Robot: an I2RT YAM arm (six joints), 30 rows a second.
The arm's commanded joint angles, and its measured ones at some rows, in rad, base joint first. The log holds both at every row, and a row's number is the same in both.
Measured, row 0:
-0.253 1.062 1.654 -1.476 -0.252 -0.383
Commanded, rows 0 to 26:
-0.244 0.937 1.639 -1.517 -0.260 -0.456
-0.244 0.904 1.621 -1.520 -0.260 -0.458
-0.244 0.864 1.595 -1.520 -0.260 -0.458
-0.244 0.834 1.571 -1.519 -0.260 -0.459
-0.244 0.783 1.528 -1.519 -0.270 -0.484
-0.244 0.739 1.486 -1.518 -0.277 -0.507
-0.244 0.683 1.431 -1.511 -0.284 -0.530
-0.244 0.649 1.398 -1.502 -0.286 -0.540
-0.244 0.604 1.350 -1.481 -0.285 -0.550
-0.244 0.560 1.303 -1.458 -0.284 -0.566
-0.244 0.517 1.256 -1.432 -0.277 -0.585
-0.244 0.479 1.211 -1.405 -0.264 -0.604
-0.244 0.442 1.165 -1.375 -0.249 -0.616
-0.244 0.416 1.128 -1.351 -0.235 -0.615
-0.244 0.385 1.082 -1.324 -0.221 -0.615
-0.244 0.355 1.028 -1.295 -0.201 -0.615
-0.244 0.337 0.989 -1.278 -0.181 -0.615
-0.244 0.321 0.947 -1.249 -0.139 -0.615
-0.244 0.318 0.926 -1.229 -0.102 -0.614
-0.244 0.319 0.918 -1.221 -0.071 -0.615
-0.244 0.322 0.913 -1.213 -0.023 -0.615
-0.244 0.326 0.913 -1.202 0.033 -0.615
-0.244 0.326 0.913 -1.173 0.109 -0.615
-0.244 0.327 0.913 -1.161 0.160 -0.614
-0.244 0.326 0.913 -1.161 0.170 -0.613
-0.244 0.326 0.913 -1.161 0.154 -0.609
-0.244 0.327 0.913 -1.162 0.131 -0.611
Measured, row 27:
-0.252 0.330 0.912 -1.166 0.031 -0.598
